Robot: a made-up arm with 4 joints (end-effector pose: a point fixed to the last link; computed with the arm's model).
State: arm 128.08 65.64 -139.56 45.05
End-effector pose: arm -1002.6 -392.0 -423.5 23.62 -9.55 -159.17
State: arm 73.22 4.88 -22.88 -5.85
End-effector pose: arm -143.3 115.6 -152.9 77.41 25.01 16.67
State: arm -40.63 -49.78 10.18 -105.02
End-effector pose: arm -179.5 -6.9 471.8 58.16 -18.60 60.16
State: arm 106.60 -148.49 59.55 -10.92
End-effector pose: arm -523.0 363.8 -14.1 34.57 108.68 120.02
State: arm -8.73 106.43 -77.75 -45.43
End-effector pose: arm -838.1 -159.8 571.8 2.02 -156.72 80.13
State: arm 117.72 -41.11 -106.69 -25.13
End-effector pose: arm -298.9 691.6 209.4 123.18 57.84 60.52
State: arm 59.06 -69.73 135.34 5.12
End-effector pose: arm -909.5 310.4 -317.2 15.82 132.93 83.35
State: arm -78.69 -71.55 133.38 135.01
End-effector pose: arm -938.3 -420.6 185.7 35.77 -149.07 -79.80
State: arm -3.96 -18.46 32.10 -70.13
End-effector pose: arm -246.2 -219.9 483.2 61.63 -42.56 32.12
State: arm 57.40 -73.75 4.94 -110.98
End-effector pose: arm -215.7 -402.5 44.1 131.98 -97.08 49.02
